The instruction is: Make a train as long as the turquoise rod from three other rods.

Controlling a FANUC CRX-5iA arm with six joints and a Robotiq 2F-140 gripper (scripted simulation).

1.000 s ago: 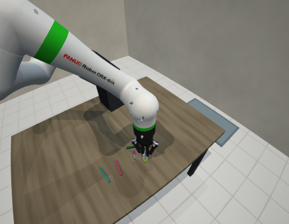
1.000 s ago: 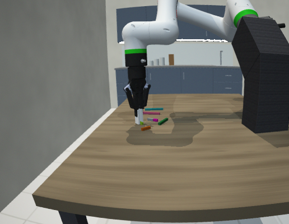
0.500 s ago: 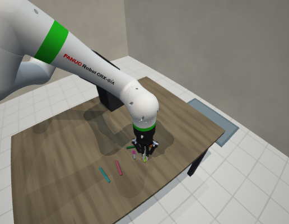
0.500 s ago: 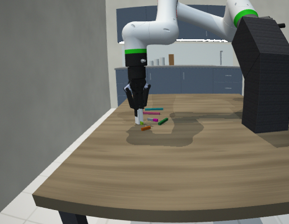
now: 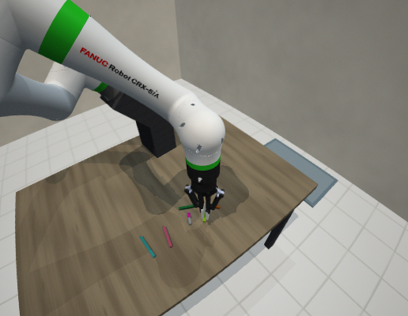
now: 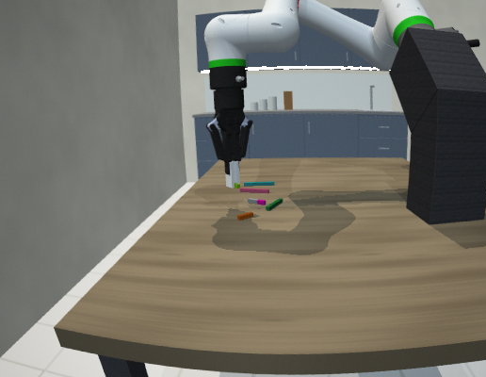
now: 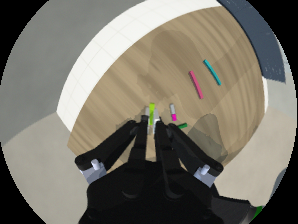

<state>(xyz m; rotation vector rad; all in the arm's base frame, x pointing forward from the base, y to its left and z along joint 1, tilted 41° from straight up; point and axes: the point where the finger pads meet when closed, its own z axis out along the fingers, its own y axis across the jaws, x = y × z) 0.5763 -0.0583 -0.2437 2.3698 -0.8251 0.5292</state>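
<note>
The grey rod is 9 cm below my hand, 5 cm to the right of it and 4 cm behind it. From my hand the other things lie so: magenta rod: 9 cm below, 7 cm behind, 4 cm to the right; lime rod: 3 cm below; orange rod: 9 cm below, 7 cm to the left, 5 cm behind.
</note>
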